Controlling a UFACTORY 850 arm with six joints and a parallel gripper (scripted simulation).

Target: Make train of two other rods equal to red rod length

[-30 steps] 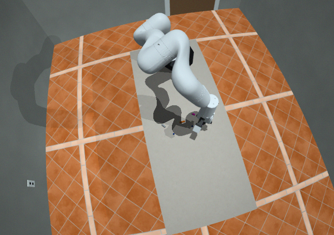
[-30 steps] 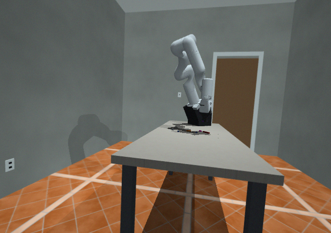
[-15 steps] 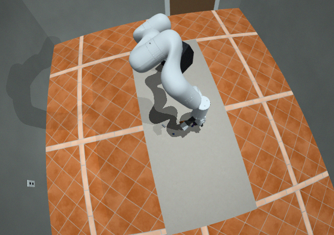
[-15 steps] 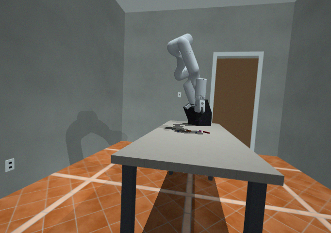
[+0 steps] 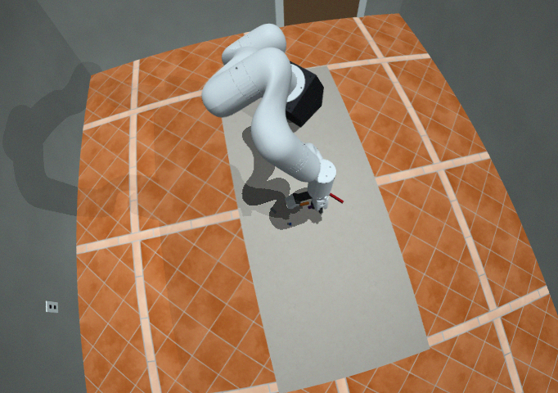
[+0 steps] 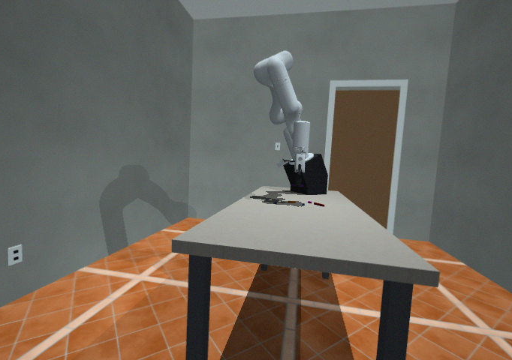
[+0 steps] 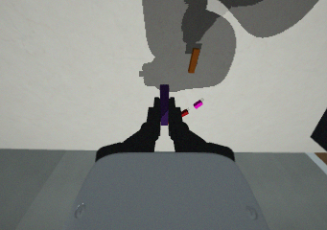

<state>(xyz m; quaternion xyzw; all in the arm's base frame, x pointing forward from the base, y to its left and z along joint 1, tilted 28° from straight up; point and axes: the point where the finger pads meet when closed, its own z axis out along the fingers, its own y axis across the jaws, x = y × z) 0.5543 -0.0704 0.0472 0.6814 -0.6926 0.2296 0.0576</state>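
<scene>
The orange rod is 120 mm below my hand, 60 mm behind it and 20 mm to the right of it. From my hand the other things lie so: red rod 120 mm to the left, 120 mm below, 30 mm behind; then magenta rod 120 mm below, 80 mm to the left, 80 mm behind; then purple rod 20 mm below.
</scene>
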